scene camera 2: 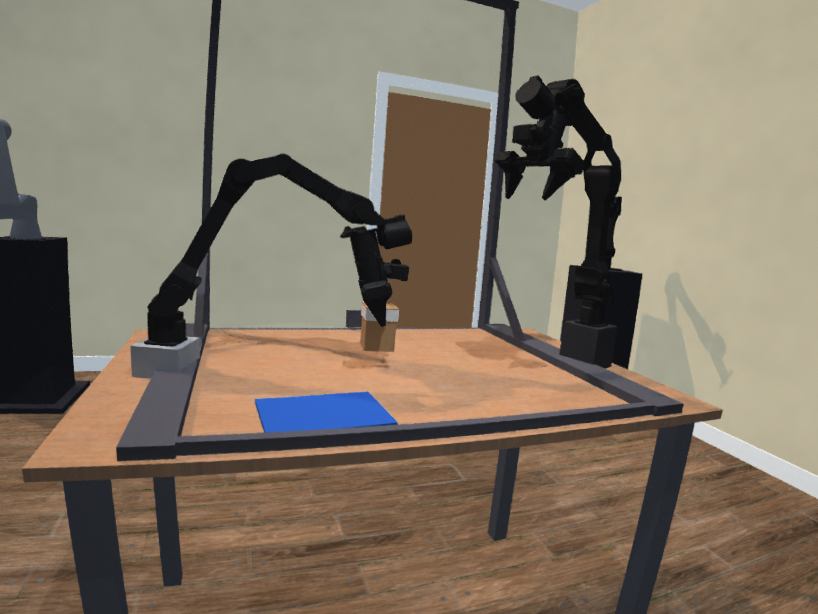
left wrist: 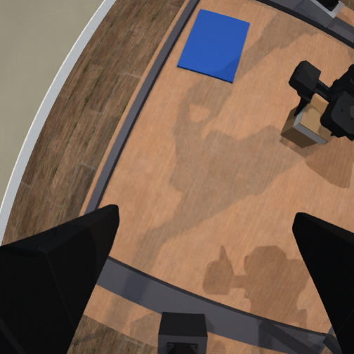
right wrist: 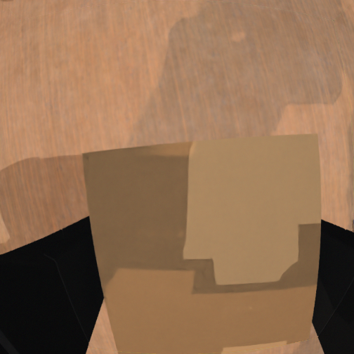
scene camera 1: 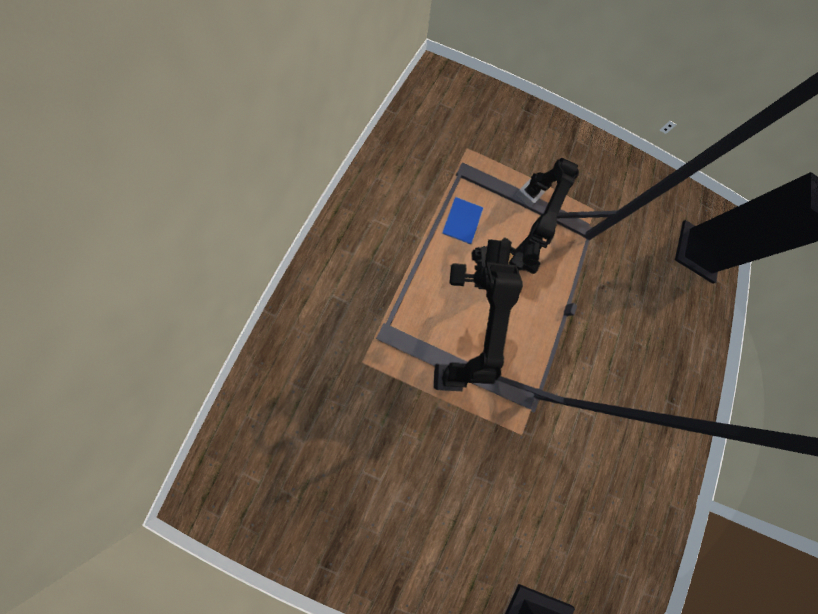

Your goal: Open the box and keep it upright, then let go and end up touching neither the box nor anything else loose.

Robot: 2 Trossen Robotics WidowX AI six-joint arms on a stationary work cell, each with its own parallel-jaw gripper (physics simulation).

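Places are measured from the left arm's base along level axes (x left, y back, z up), in metres.
Pixels of known places: left gripper, fingertip midpoint: (scene camera 2: 525, 198) (scene camera 1: 474, 274); right gripper, fingertip midpoint: (scene camera 2: 382, 322); left arm's base, origin of the base link: (scene camera 2: 590, 323) (scene camera 1: 450, 377); right arm's base, origin of the base link: (scene camera 2: 166, 341) (scene camera 1: 532, 190).
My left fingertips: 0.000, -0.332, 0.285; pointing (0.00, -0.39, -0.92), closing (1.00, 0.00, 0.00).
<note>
For each thing: its middle in the pictures, then the offset to it from my left fingertips, as dx, dy, dz. Level surfaces: height alone.
- small tan box, body centre: (scene camera 2: 378, 327) -0.242, -0.164, -0.302
- flat blue mat, body centre: (scene camera 2: 323, 412) (scene camera 1: 463, 220) -0.054, -0.409, -0.389
- wooden table, its level: dz -0.393
A small tan box (scene camera 2: 378, 339) (left wrist: 298, 133) (right wrist: 210, 200) with a pale band near its top appears upright under my right gripper (scene camera 2: 381, 321) (right wrist: 200, 213). In the right wrist view the box's tan face fills the space between the two fingers, which press against its sides, so the gripper is shut on it. Its top is partly covered, and I cannot tell whether the lid is open or whether the bottom touches the table. My left gripper (scene camera 2: 527, 196) (left wrist: 208, 218) is wide open and empty, high above the table and apart from the box.
A flat blue mat (scene camera 1: 463, 220) (scene camera 2: 323, 411) (left wrist: 215, 45) lies near the table's edge, apart from the box. A dark frame rail (scene camera 2: 409, 432) (left wrist: 145, 105) borders the wooden table (scene camera 2: 462, 376). Dark upright posts (scene camera 2: 210, 132) (scene camera 2: 504, 132) stand at the table's back corners.
</note>
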